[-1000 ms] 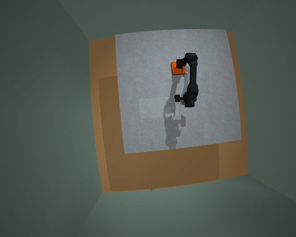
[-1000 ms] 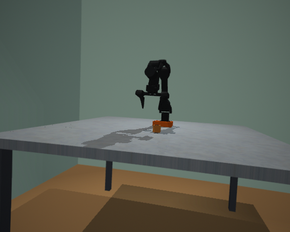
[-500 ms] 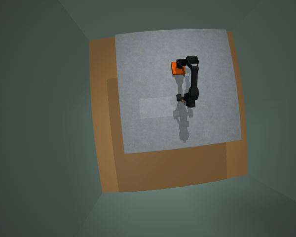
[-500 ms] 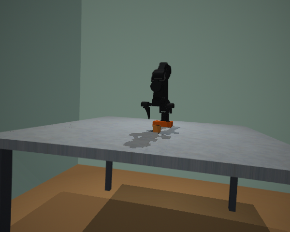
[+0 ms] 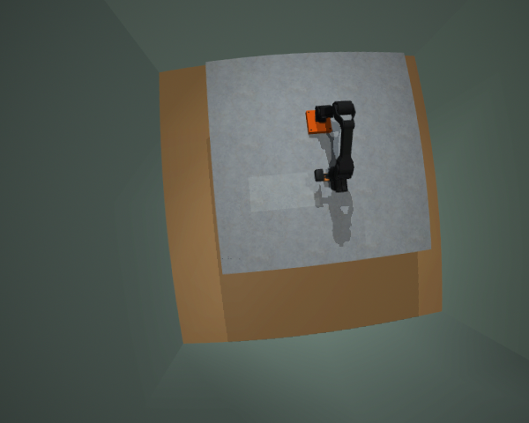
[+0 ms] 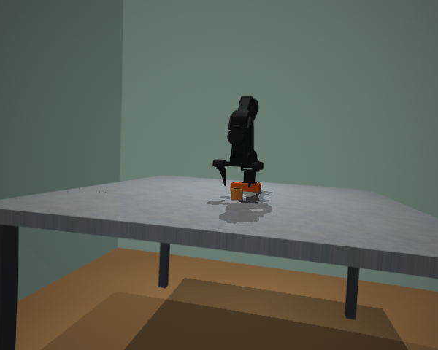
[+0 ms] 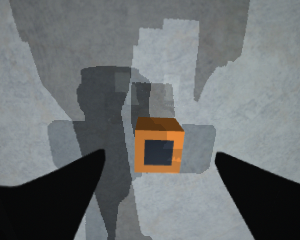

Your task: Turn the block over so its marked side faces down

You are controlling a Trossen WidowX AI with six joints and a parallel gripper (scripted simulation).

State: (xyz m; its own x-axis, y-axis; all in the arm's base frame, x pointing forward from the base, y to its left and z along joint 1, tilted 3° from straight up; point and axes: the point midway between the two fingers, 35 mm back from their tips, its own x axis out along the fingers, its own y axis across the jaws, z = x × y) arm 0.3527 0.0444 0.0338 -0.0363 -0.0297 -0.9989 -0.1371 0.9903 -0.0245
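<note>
Right now the orange block is 20 mm below my gripper tip.
</note>
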